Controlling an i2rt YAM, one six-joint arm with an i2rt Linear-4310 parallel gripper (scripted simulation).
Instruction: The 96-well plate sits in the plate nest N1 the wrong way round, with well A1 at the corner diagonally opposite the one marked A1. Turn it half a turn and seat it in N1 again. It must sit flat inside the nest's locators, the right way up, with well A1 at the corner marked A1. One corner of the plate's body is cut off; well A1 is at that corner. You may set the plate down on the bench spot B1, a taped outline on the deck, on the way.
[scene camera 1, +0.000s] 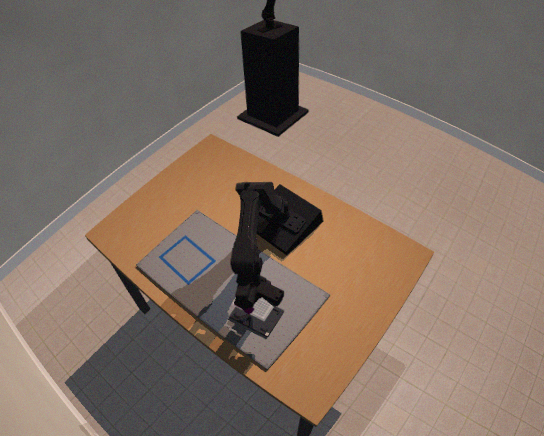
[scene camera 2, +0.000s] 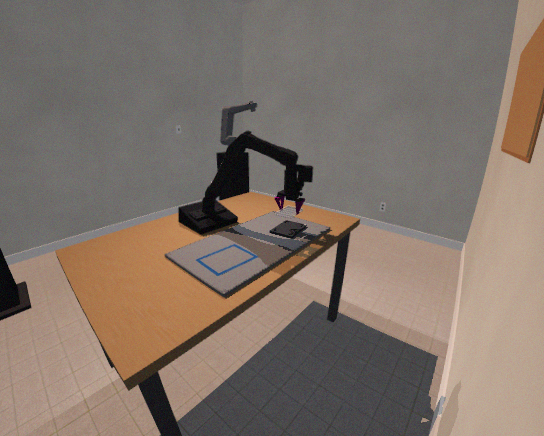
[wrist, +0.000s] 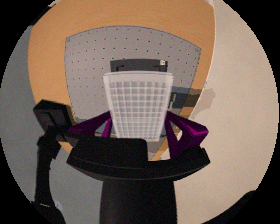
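Visible: a dark plate nest N1 (scene camera 1: 245, 319) and a white 96-well plate (wrist: 128, 123), together with the gripper (wrist: 138, 113).
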